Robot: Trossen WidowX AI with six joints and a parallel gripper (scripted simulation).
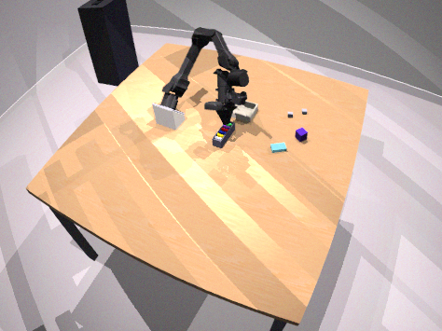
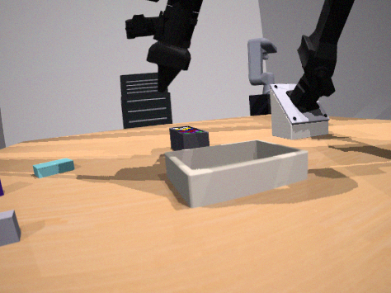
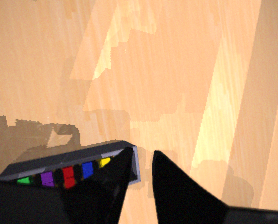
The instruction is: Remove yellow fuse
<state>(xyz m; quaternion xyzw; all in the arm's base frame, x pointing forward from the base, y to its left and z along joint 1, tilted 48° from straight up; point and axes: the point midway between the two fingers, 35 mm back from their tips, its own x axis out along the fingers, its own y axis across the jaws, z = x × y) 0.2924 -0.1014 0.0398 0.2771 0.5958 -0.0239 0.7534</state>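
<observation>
The yellow fuse is 90 mm below my gripper tip, 30 mm behind it and 10 mm to the left of it. From my gripper tip the other things lie so: blue fuse 90 mm below, 30 mm to the left, 30 mm behind; then white fuse 90 mm below, 40 mm behind, 10 mm to the right; then red fuse 90 mm below, 50 mm to the left, 30 mm behind.
</observation>
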